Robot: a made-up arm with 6 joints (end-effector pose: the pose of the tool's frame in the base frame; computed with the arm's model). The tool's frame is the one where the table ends.
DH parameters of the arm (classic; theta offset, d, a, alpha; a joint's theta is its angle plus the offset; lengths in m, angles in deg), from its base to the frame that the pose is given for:
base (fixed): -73.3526 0 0.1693 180
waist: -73.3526 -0.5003 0.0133 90
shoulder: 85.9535 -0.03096 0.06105 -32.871
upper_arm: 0 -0.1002 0.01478 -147.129
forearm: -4.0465 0.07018 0.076 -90
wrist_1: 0 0.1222 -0.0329 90
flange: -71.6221 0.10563 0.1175 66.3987
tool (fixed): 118.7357 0.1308 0 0
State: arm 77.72 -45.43 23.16 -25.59 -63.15 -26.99
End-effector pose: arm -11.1 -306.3 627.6 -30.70 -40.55 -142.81
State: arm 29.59 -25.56 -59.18 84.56 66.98 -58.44
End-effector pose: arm -3.8 -654.3 538.3 92.39 -82.24 -38.73
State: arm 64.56 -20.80 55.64 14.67 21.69 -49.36
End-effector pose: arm -203.4 -472.2 623.2 -34.12 27.60 -151.48
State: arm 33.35 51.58 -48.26 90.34 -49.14 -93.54
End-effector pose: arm -177.2 -266.1 609.3 5.18 30.71 -155.02
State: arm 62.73 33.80 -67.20 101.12 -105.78 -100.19
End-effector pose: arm -87.3 -99.6 620.6 -21.75 51.92 98.00
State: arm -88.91 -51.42 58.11 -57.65 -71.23 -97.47
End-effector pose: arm 248.0 152.5 395.1 -140.28 -57.12 17.13
